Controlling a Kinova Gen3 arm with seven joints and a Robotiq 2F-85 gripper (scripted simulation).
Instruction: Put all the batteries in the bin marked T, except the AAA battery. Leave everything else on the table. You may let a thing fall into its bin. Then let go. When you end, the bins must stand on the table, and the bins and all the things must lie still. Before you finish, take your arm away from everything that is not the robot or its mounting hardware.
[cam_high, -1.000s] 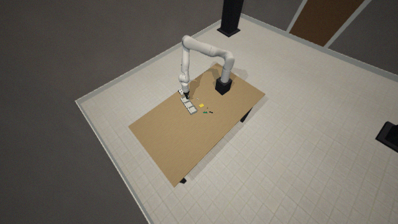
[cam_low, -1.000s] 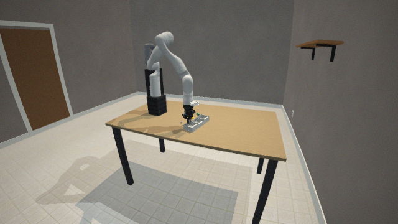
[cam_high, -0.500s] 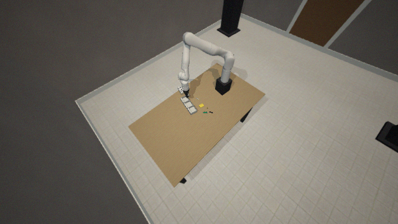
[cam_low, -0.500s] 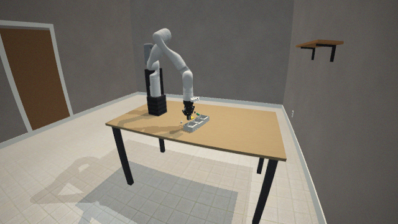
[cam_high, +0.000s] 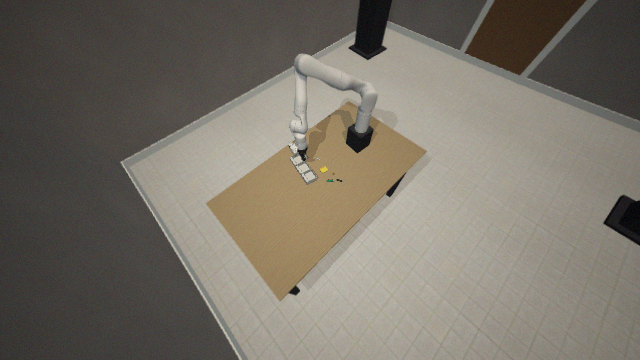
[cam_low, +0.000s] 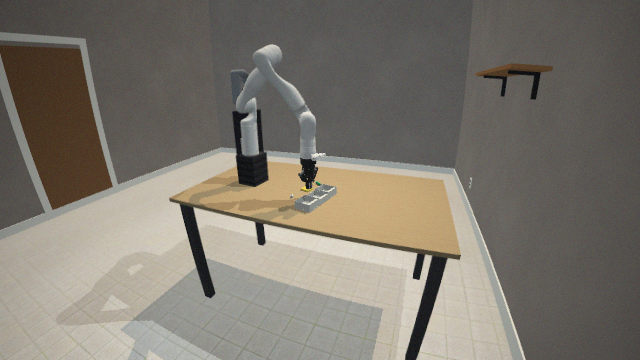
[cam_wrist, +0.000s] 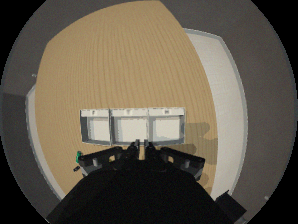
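The grey bin lies 7 cm below my hand, 3 cm to the left of it and 3 cm ahead of it. Round my hand: green battery: 22 cm to the left, 8 cm below, 6 cm behind; then pale stick-like item: 11 cm behind, 8 cm below, 1 cm to the left; then yellow block: 13 cm to the left, 8 cm below, 8 cm behind.
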